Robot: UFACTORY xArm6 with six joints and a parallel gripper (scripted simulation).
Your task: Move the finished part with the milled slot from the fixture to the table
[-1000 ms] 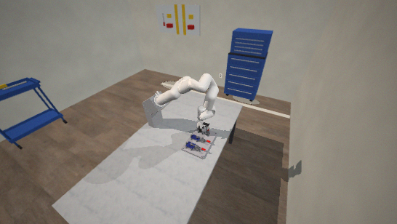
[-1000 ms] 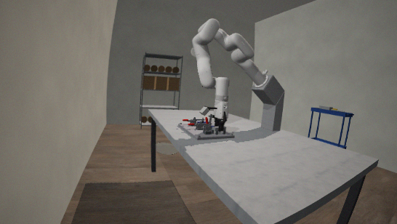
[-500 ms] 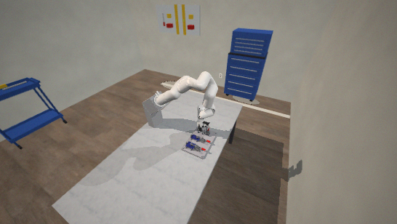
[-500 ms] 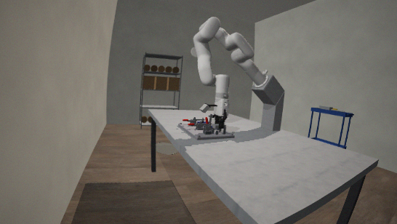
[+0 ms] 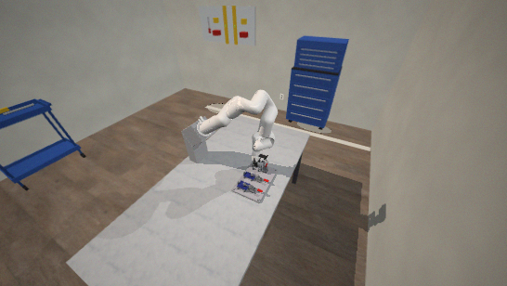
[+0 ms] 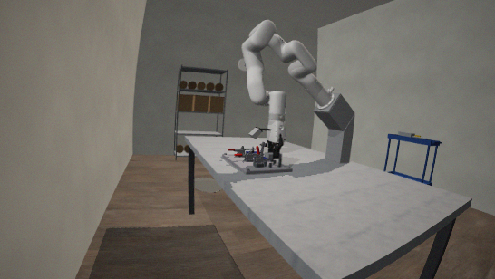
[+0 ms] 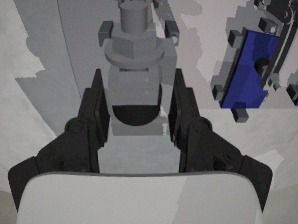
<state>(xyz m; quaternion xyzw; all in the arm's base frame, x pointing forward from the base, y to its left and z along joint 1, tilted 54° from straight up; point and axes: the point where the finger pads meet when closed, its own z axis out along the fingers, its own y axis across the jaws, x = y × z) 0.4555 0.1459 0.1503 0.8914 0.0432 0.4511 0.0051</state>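
The grey fixture plate lies 10 cm to the right of my hand, 7 cm below it and 6 cm ahead of it. The rest, counted from my hand: finished grey part: 1 cm below, 1 cm behind.
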